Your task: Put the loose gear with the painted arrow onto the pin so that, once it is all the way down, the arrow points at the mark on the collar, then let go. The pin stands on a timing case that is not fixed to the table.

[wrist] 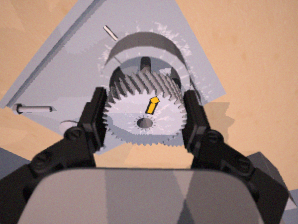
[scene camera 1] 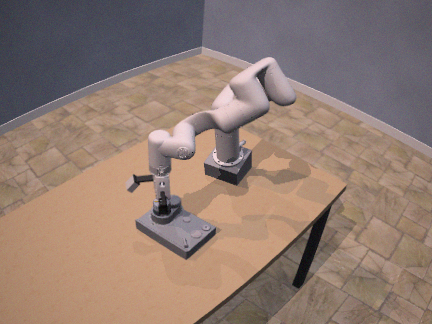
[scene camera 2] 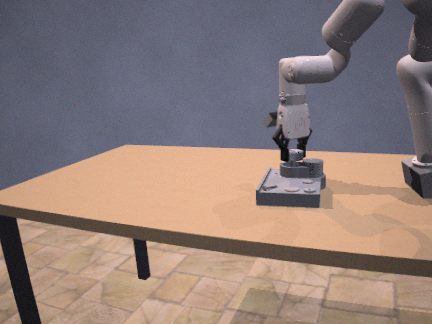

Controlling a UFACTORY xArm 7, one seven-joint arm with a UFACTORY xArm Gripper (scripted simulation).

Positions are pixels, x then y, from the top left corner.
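Labels:
There's a timing case that shows in scene camera 1 [168, 231], and the wrist view and scene camera 2 show it as well. On the timing case, [wrist: 63, 74] and [scene camera 2: 272, 180] are the same spot.

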